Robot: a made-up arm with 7 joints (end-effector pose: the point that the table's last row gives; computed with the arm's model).
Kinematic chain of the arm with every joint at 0, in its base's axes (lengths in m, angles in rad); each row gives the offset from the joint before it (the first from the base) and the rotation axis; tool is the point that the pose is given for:
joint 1: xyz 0 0 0.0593 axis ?
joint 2: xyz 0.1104 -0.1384 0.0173 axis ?
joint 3: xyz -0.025 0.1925 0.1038 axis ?
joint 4: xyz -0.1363 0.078 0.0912 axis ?
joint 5: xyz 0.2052 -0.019 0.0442 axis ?
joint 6: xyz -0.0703 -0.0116 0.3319 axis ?
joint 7: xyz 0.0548 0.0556 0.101 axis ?
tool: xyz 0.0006 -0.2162 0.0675
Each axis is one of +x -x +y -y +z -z.
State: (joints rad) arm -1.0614 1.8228 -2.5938 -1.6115 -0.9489 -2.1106 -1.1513
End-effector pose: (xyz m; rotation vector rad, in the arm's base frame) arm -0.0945 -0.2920 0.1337 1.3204 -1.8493 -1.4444
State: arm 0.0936 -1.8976 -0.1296 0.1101 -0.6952 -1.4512 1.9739
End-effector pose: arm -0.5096 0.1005 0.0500 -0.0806 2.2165 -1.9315
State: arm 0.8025 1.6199 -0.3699 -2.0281 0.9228 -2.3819 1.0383
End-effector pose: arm 0.2602 0.6118 -0.0362 -2.8036 -1.1157 -0.4724
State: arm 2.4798 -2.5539 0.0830 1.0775 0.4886 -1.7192 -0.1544
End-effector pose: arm -0.2456 -0.3486 0.0954 1.0612 -1.7985 -0.7431
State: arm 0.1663 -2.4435 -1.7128 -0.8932 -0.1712 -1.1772 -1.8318
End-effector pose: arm 0.2196 -0.2493 -0.6522 -0.0481 1.5029 0.4856
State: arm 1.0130 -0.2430 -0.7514 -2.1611 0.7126 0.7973 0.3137
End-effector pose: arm -0.0150 0.5592 0.1700 -2.1162 0.7085 0.6647
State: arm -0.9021 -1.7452 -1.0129 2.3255 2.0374 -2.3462 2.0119
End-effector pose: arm -0.0111 -0.0628 0.4206 -0.3274 -1.3425 0.0444
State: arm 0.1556 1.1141 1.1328 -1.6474 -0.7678 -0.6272 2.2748
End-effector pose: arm 0.3490 0.0513 -0.2987 -0.1295 0.7067 -0.2398
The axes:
joint 1: +y
joint 2: +y
joint 3: -z
joint 4: +x
joint 5: +z
joint 6: +y
joint 7: +x

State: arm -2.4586 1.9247 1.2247 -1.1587 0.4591 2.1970 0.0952
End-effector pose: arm -0.1100 -0.0197 0.6298 0.6726 2.3017 -1.2808
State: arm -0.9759 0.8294 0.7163 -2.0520 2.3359 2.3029 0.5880
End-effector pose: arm 0.4228 0.1414 0.2288 1.2829 -1.7647 0.2986
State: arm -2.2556 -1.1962 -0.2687 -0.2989 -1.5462 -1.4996 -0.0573
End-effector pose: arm 0.3129 0.4334 -0.3206 -1.0238 0.8661 0.9358
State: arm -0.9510 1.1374 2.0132 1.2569 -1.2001 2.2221 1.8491
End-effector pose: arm -0.1203 0.1344 0.6968 -1.7031 0.0876 -0.2479
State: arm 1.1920 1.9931 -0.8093 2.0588 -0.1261 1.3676 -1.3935
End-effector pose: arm -0.3489 0.1083 -0.0502 -2.5631 -1.2291 0.9131
